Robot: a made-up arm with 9 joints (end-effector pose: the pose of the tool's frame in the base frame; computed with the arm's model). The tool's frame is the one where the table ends. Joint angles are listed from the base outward.
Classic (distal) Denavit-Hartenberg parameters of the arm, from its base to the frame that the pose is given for. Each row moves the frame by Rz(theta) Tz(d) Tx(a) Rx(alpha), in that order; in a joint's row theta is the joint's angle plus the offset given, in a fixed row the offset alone. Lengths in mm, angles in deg.
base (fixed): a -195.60, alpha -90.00, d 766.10, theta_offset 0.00
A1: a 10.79, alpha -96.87, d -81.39, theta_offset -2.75
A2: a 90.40, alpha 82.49, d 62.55, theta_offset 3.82
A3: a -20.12, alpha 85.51, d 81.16, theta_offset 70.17
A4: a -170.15, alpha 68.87, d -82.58, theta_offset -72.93
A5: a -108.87, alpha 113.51, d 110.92, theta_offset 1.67
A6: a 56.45, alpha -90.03, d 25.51, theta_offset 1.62
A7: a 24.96, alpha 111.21, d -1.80, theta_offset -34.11
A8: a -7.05, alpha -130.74, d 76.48, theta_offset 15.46
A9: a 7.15, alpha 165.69, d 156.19, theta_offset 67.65
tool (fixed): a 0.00, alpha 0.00, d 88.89, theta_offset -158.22
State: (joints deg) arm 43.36 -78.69 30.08 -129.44 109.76 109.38 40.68 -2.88 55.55
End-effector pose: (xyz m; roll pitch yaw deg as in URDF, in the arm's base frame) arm -0.4573 -0.1218 0.8002 -106.52 -56.97 28.31
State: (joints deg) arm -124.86 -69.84 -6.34 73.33 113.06 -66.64 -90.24 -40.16 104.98
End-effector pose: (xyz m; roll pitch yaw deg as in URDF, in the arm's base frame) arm -0.2229 -0.1326 0.7621 102.90 -73.72 3.80
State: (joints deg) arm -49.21 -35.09 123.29 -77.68 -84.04 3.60 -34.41 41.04 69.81
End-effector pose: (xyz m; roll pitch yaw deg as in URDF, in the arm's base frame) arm -0.2079 0.1113 0.5820 89.17 60.96 -57.00
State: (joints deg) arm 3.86 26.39 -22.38 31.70 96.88 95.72 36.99 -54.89 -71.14
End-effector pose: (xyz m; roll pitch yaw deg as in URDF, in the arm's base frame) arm -0.3337 -0.0834 0.7674 109.98 46.72 93.12
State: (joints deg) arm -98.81 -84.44 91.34 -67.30 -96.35 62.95 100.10 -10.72 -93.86
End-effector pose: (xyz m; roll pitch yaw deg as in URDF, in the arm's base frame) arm 0.0754 -0.0057 0.4772 150.62 -38.24 -122.09
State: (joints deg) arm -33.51 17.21 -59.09 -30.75 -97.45 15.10 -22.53 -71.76 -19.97
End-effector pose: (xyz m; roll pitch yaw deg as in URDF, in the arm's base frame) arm 0.0730 0.2121 0.7596 -11.17 -64.92 121.07
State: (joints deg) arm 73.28 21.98 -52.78 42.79 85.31 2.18 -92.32 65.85 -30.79
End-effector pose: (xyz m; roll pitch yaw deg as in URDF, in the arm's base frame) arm -0.3341 0.0325 0.8660 -80.18 29.37 100.44
